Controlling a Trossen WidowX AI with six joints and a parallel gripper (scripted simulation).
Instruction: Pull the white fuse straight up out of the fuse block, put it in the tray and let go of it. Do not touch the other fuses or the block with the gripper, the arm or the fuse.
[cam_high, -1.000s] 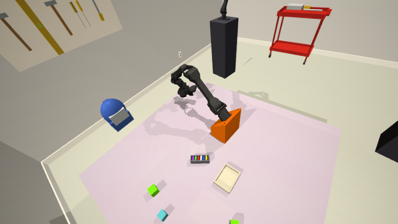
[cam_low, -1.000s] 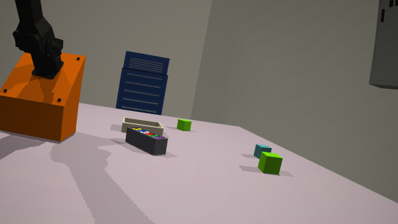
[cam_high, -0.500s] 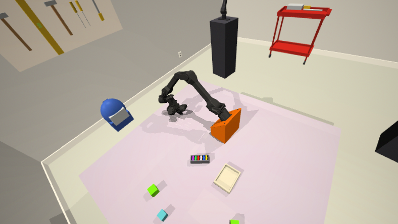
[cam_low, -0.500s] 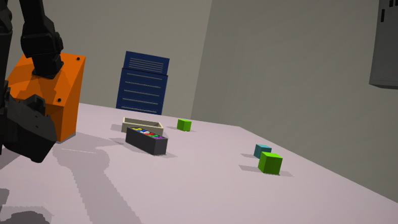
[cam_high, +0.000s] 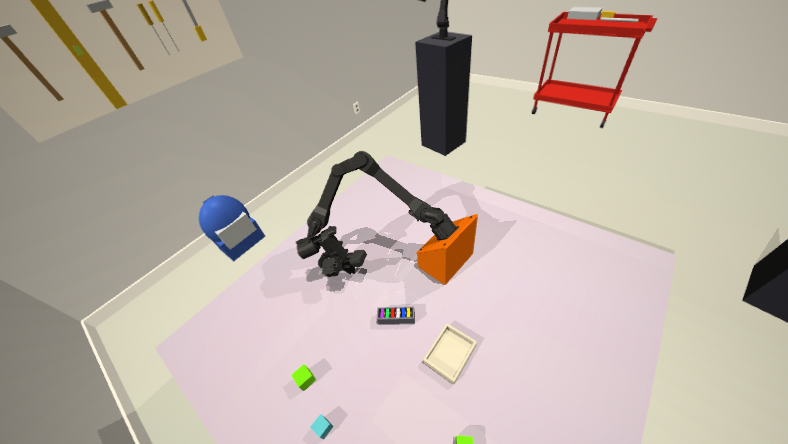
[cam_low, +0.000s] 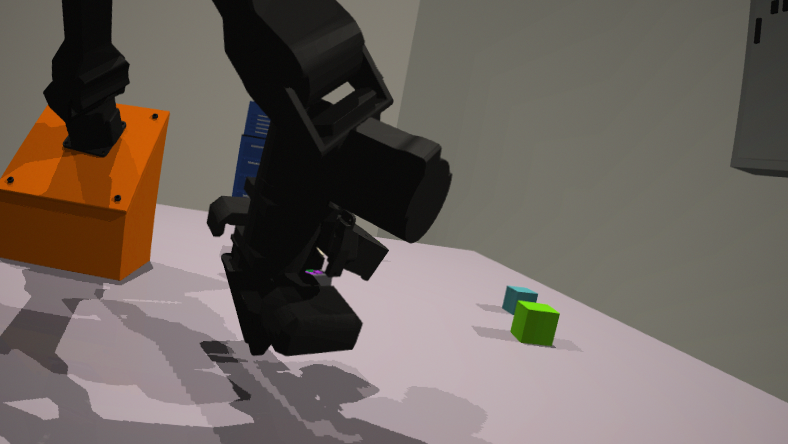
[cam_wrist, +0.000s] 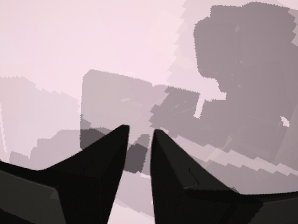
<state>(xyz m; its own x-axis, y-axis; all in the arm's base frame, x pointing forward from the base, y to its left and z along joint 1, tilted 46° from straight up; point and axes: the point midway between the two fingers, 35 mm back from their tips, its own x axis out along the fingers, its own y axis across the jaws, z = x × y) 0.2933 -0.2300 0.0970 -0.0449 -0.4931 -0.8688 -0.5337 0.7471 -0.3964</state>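
My gripper tip is now 2 cm short of the green fuse, 23 cm to the right of it and 1 cm below it. Round my gripper tip: purple fuse: 3 cm ahead, 21 cm to the left, 1 cm above; then white fuse: 25 cm to the left, 1 cm above; then red fuse: 1 cm ahead, 24 cm to the left, 1 cm above.
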